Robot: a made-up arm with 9 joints.
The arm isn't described. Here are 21 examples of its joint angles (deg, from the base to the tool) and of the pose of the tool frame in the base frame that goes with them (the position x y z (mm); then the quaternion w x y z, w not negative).
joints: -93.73 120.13 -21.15 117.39 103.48 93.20 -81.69 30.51 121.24
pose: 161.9 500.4 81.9 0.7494 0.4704 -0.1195 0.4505
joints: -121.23 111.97 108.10 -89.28 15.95 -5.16 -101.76 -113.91 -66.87
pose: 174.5 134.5 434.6 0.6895 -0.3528 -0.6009 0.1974
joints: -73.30 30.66 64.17 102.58 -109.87 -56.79 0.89 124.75 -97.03
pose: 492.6 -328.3 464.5 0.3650 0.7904 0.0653 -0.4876
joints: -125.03 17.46 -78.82 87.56 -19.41 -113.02 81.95 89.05 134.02
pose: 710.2 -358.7 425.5 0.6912 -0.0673 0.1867 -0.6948
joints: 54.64 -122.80 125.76 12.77 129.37 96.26 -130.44 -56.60 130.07
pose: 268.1 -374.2 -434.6 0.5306 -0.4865 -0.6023 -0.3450
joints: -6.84 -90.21 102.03 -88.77 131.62 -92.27 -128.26 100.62 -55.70
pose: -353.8 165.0 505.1 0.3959 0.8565 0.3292 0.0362
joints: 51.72 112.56 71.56 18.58 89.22 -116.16 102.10 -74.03 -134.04
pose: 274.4 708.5 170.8 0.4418 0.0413 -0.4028 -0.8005
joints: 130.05 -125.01 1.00 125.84 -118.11 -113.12 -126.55 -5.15 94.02
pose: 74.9 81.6 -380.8 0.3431 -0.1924 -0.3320 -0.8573
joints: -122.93 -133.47 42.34 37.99 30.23 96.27 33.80 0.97 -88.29
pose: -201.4 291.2 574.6 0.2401 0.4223 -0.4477 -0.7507
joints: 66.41 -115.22 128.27 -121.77 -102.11 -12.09 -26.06 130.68 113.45
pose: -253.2 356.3 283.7 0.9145 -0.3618 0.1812 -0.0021
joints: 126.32 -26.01 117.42 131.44 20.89 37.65 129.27 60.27 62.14
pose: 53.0 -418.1 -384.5 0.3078 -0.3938 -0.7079 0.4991
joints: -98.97 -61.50 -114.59 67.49 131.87 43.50 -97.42 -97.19 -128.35
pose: -453.3 89.3 14.0 0.5574 -0.8126 -0.0769 0.1518
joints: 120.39 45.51 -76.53 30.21 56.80 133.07 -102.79 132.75 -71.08
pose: -78.0 -612.3 526.1 0.4818 -0.5908 0.2049 0.6139
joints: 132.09 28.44 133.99 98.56 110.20 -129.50 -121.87 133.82 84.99
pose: -355.5 144.2 294.3 0.7674 -0.1178 -0.0853 -0.6244
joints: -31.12 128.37 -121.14 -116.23 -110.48 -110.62 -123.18 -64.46 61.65
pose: -183.6 -99.3 -82.5 0.8834 -0.4510 0.0659 0.1093
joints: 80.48 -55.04 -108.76 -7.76 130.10 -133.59 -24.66 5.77 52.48
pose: -77.9 285.5 152.8 0.9469 0.2910 -0.0040 -0.1366
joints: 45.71 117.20 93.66 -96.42 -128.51 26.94 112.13 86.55 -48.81
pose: -147.4 705.7 33.1 0.6494 0.5095 -0.5189 -0.2225
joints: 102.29 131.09 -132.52 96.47 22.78 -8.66 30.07 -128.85 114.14
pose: -307.9 241.1 -313.1 0.2528 0.4935 -0.4632 0.6914
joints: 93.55 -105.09 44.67 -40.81 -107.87 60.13 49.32 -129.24 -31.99
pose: 326.8 455.4 144.2 0.5035 0.4725 0.5589 -0.4592
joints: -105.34 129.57 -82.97 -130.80 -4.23 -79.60 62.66 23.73 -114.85
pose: -454.4 544.6 -61.9 0.5933 -0.6229 0.4501 -0.2394
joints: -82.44 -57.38 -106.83 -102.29 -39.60 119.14 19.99 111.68 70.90
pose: -237.6 -382.2 399.0 0.7742 0.1601 0.0939 0.6051
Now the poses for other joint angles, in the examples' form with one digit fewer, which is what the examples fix.
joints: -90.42 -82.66 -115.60 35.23 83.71 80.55 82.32 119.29 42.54
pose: 454 -273 48 0.037 0.464 0.883 0.052
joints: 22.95 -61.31 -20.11 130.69 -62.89 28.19 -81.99 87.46 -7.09
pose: 719 -17 262 0.122 0.245 -0.778 -0.566
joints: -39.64 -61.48 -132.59 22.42 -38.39 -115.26 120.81 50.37 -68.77
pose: -637 -60 810 0.502 -0.666 0.517 0.193
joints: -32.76 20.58 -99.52 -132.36 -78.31 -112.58 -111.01 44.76 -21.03
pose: 103 -311 106 0.185 -0.766 -0.371 0.491
